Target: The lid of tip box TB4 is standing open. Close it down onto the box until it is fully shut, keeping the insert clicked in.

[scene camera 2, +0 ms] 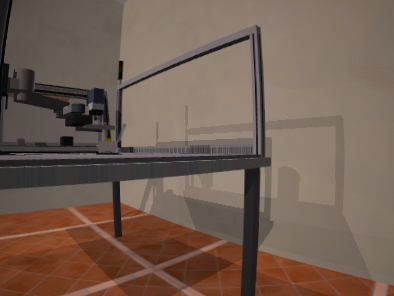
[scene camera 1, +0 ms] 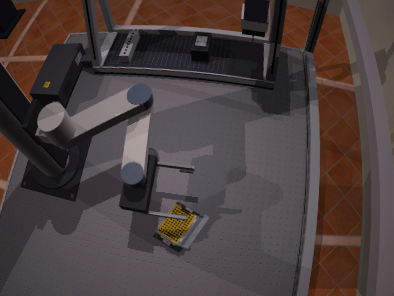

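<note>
The tip box stands on the table, turned at an angle, with its yellow insert seated in the top as far as can be seen. Its clear lid stands open, leaning up and outward on the box's right side in both views. My gripper is open and empty, its two long fingers wide apart. In the scene camera 1 view the near finger crosses over the insert's upper part; in the scene camera 2 view the fingers are above the box, beside the lid. The label TB4 is not readable.
A dark conveyor at the back holds a white holed strip and a black block. A dark box stands near the arm's base. Metal posts rise around the conveyor, and a frame stands at the table edge.
</note>
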